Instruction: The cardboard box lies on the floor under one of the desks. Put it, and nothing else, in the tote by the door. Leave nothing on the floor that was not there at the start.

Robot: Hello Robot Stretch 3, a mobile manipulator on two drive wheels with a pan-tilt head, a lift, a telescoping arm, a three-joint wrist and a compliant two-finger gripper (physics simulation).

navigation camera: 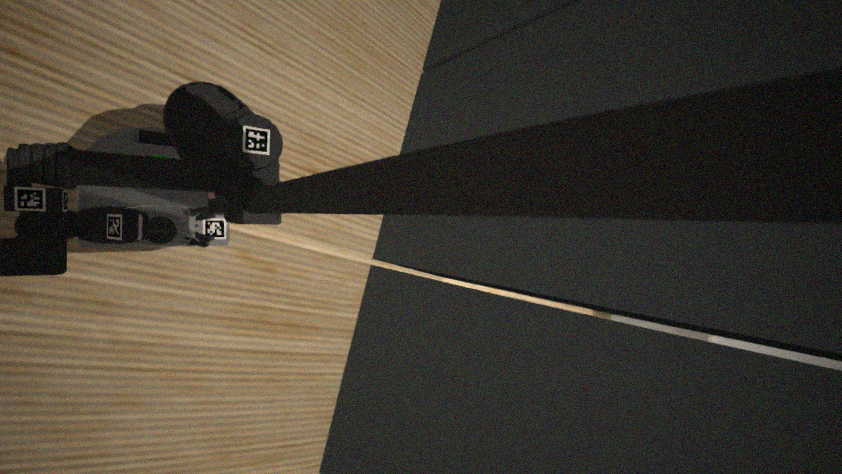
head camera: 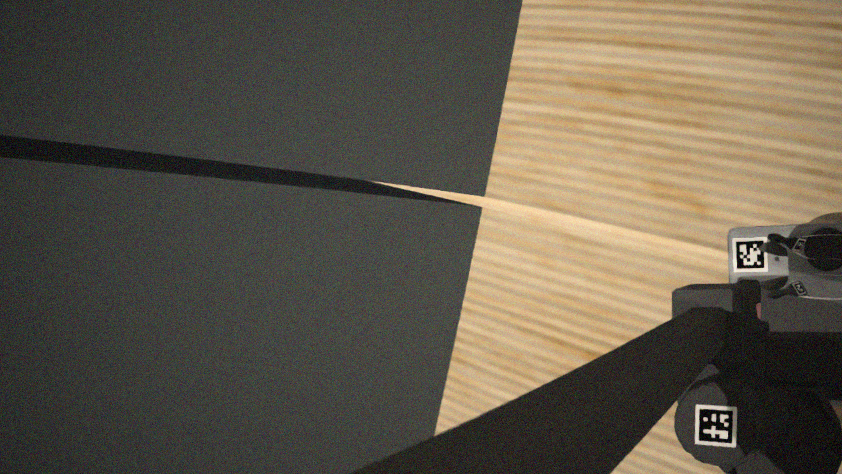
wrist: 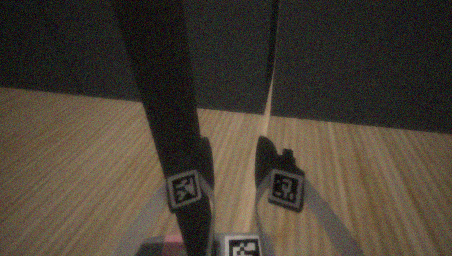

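Seen in the pictures: gripper, fingertip midpoint: (navigation camera: 213, 227) (head camera: 760, 266) (wrist: 233, 154); robot's base at its link origin: (navigation camera: 160, 226) (head camera: 824, 250).
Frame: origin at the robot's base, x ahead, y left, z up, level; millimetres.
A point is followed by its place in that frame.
Note:
The cardboard box and the tote by the door do not show in these views. My gripper (head camera: 773, 264) {x -15, y 98, z 404 mm} (navigation camera: 205, 228) {x -15, y 98, z 404 mm} (wrist: 233, 154) {x -15, y 98, z 404 mm} is open, with a gap between its two fingertips and nothing held. It is low over the wooden floor, close beside the robot's base, and points toward tall dark grey panels.
Tall dark grey panels (head camera: 247, 329) (navigation camera: 559, 400) {x 354, y 701, z 910 mm} (wrist: 360, 65) {x 424, y 682, z 233 mm} stand on the wooden floor (head camera: 648, 147) {x 234, y 344, z 0 mm} (navigation camera: 265, 365) {x 507, y 310, z 0 mm} (wrist: 75, 150) {x -571, y 582, z 0 mm}. A narrow gap separates two of them, with a light strip along it. The robot's dark mast (head camera: 589, 394) {x -48, y 124, z 1047 mm} (navigation camera: 589, 170) {x -64, y 116, z 1191 mm} (wrist: 160, 75) {x -65, y 116, z 468 mm} crosses the views.

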